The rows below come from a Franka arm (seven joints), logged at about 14 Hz.
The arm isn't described. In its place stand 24 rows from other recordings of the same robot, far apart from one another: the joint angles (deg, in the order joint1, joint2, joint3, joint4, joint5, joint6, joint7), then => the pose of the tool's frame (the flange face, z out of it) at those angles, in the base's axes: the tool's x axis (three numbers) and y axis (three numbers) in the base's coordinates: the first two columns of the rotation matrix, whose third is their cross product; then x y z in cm.
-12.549, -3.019, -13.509, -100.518, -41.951, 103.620, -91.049 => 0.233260, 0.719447, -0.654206, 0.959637, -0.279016, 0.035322, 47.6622, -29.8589, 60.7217
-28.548, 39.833, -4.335, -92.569, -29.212, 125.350, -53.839 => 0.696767, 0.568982, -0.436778, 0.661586, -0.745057, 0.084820, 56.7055, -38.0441, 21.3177
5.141, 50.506, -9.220, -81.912, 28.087, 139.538, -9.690 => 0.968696, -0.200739, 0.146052, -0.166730, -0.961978, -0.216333, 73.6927, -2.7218, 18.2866
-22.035, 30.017, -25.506, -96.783, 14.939, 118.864, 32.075 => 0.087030, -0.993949, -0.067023, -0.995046, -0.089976, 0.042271, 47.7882, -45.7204, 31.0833
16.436, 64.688, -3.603, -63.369, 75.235, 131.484, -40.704 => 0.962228, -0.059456, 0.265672, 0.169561, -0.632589, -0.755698, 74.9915, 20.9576, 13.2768
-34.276, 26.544, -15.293, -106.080, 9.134, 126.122, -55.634 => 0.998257, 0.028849, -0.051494, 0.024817, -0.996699, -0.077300, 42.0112, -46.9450, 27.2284
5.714, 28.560, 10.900, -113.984, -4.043, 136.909, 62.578 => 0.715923, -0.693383, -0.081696, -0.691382, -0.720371, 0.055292, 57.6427, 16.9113, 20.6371
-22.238, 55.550, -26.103, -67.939, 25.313, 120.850, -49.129 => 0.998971, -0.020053, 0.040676, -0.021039, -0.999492, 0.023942, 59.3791, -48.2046, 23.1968
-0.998, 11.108, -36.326, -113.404, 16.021, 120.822, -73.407 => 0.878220, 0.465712, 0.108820, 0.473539, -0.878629, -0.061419, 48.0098, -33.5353, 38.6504
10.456, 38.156, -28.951, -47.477, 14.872, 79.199, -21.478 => 0.981417, 0.179410, -0.068063, 0.181336, -0.983147, 0.023206, 70.2904, -5.8166, 55.4377
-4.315, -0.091, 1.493, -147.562, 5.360, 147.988, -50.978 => 0.723605, 0.688848, 0.043420, 0.690085, -0.723256, -0.026137, 44.6314, -2.3677, 26.3491
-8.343, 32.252, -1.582, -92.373, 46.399, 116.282, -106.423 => 0.263031, 0.727698, 0.633459, 0.957263, -0.278687, -0.077337, 68.0000, -7.4617, 30.1344
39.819, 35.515, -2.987, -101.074, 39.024, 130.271, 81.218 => 0.261067, -0.862036, -0.434440, -0.928467, -0.347401, 0.131386, 51.2734, 40.6685, 20.7797
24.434, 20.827, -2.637, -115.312, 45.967, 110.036, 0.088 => 0.858042, 0.070369, -0.508735, -0.218840, -0.846044, -0.486126, 50.3150, 25.6224, 25.8756
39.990, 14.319, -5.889, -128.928, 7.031, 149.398, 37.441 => 0.985868, -0.157954, 0.055810, -0.151644, -0.983013, -0.103389, 45.9279, 30.7830, 26.4212
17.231, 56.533, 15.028, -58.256, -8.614, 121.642, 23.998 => 0.992136, 0.076851, 0.098793, 0.089585, -0.987234, -0.131697, 71.2475, 35.0031, 26.9882
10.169, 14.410, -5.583, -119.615, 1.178, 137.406, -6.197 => 0.982534, 0.176486, 0.058985, 0.175848, -0.984289, 0.015871, 58.4185, 4.8250, 31.0029
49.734, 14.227, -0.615, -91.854, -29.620, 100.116, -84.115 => -0.682553, 0.544376, -0.487623, 0.654572, 0.752109, -0.076597, 44.4879, 44.6993, 48.7783
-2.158, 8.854, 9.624, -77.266, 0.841, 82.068, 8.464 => 0.997160, -0.015826, -0.073632, -0.018066, -0.999391, -0.029854, 58.3201, 6.9326, 62.9098
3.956, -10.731, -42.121, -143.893, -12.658, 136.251, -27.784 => 0.999899, -0.014166, -0.001471, -0.014111, -0.999371, 0.032544, 35.7288, -27.8608, 33.2555
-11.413, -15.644, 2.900, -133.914, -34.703, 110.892, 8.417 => 0.991400, -0.070389, -0.110321, -0.000544, -0.845231, 0.534401, 44.0131, -10.4687, 44.4031
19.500, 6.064, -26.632, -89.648, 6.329, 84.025, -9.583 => 0.982765, 0.049065, -0.178229, 0.032706, -0.995073, -0.093594, 56.6388, -4.5599, 56.5965
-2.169, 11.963, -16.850, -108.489, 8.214, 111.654, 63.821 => 0.057454, -0.990973, -0.121128, -0.992417, -0.069896, 0.101104, 56.2623, -17.6568, 38.7399
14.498, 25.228, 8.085, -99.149, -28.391, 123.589, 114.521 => 0.200663, -0.922503, 0.329730, -0.964876, -0.244356, -0.096455, 62.1806, 22.8263, 33.2170
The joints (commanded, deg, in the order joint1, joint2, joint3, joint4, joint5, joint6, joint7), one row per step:
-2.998 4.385 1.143 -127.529 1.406 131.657 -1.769
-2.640 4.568 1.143 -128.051 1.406 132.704 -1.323
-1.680 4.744 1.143 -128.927 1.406 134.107 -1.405
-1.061 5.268 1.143 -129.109 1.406 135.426 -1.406
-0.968 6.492 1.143 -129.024 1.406 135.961 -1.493
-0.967 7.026 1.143 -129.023 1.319 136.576 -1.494
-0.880 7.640 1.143 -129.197 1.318 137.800 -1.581
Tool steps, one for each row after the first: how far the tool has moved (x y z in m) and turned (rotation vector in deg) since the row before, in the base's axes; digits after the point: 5 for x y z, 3 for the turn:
-0.00071 0.00330 -0.00400 -0.024 -0.332 -0.108
-0.00197 0.00889 -0.00597 -0.027 -0.352 1.016
0.00141 0.00567 -0.00416 -0.015 -0.613 0.595
0.00118 0.00084 -0.00995 0.013 0.602 0.169
0.00096 -0.00004 -0.00402 -0.060 -0.082 0.053
0.00100 0.00075 -0.00509 -0.008 -0.437 0.153

